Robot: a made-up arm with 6 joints. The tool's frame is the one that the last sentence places.
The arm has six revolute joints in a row. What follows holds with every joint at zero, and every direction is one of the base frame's. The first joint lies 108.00 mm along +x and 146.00 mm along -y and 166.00 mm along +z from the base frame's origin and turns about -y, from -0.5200 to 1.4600 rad. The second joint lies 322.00 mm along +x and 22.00 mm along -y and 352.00 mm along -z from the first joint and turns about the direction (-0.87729, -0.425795, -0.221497), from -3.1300 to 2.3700 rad. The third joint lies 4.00 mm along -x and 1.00 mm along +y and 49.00 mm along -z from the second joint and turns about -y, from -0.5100 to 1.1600 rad. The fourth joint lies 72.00 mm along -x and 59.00 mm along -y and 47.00 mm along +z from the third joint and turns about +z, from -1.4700 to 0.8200 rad. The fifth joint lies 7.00 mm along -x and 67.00 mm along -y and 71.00 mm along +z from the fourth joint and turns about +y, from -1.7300 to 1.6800 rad. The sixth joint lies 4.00 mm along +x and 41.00 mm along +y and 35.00 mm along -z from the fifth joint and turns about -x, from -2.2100 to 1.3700 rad. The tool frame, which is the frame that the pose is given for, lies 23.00 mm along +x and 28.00 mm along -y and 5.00 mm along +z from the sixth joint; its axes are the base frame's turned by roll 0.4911, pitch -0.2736 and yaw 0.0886 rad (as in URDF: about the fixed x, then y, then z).
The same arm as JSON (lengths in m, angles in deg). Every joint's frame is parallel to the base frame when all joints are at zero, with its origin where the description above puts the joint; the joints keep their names.
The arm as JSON. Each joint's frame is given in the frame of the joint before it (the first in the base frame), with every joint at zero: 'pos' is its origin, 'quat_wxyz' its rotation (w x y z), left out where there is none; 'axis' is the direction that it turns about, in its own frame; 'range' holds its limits. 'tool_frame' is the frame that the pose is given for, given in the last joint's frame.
{
  "length_unit": "m",
  "angle_unit": "deg",
  "joints": [
    {
      "joint": "joint 1",
      "pos": [
        0.108,
        -0.146,
        0.166
      ],
      "axis": [
        0.0,
        -1.0,
        0.0
      ],
      "range": [
        -29.79,
        83.65
      ]
    },
    {
      "joint": "joint 2",
      "pos": [
        0.322,
        -0.022,
        -0.352
      ],
      "axis": [
        -0.87729,
        -0.425795,
        -0.221497
      ],
      "range": [
        -179.34,
        135.79
      ]
    },
    {
      "joint": "joint 3",
      "pos": [
        -0.004,
        0.001,
        -0.049
      ],
      "axis": [
        0.0,
        -1.0,
        0.0
      ],
      "range": [
        -29.22,
        66.46
      ]
    },
    {
      "joint": "joint 4",
      "pos": [
        -0.072,
        -0.059,
        0.047
      ],
      "axis": [
        0.0,
        0.0,
        1.0
      ],
      "range": [
        -84.22,
        46.98
      ]
    },
    {
      "joint": "joint 5",
      "pos": [
        -0.007,
        -0.067,
        0.071
      ],
      "axis": [
        0.0,
        1.0,
        0.0
      ],
      "range": [
        -99.12,
        96.26
      ]
    },
    {
      "joint": "joint 6",
      "pos": [
        0.004,
        0.041,
        -0.035
      ],
      "axis": [
        -1.0,
        0.0,
        0.0
      ],
      "range": [
        -126.62,
        78.5
      ]
    }
  ],
  "tool_frame": {
    "pos": [
      0.023,
      -0.028,
      0.005
    ],
    "quat_wxyz": [
      0.958531,
      0.246441,
      -0.121488,
      0.075674
    ]
  }
}

